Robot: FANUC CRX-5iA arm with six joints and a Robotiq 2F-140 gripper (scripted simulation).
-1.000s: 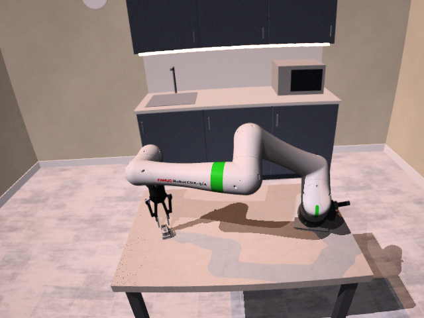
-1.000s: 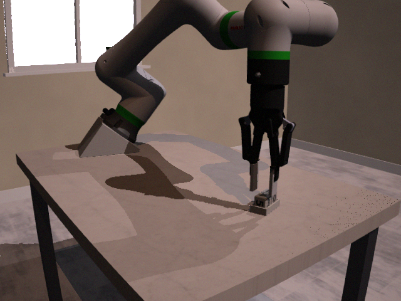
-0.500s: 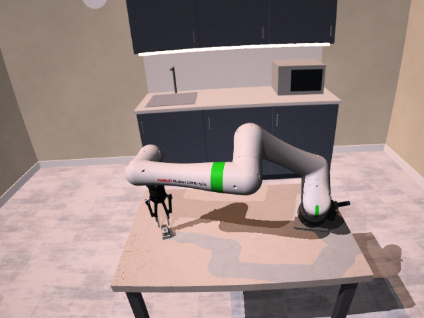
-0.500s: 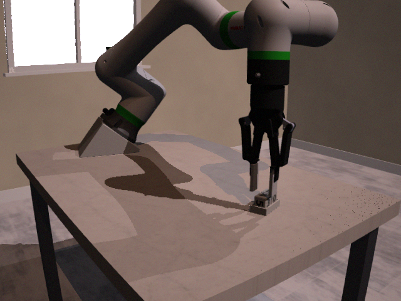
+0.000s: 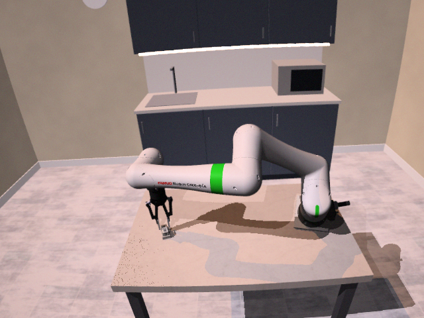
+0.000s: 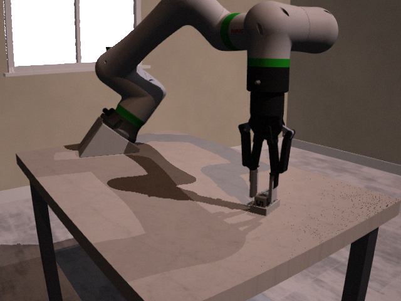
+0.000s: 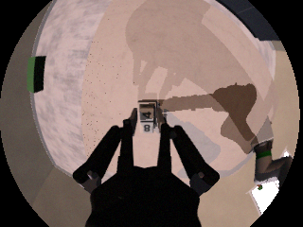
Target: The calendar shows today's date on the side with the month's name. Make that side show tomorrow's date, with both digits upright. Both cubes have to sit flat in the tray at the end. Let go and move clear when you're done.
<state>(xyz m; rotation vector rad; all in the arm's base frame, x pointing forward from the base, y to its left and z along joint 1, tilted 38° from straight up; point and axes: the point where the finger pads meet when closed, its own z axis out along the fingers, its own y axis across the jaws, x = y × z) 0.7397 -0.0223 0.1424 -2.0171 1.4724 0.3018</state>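
Right now the wooden calendar tray is 60 mm below my hand, 20 mm to the left of it and 10 mm behind it.
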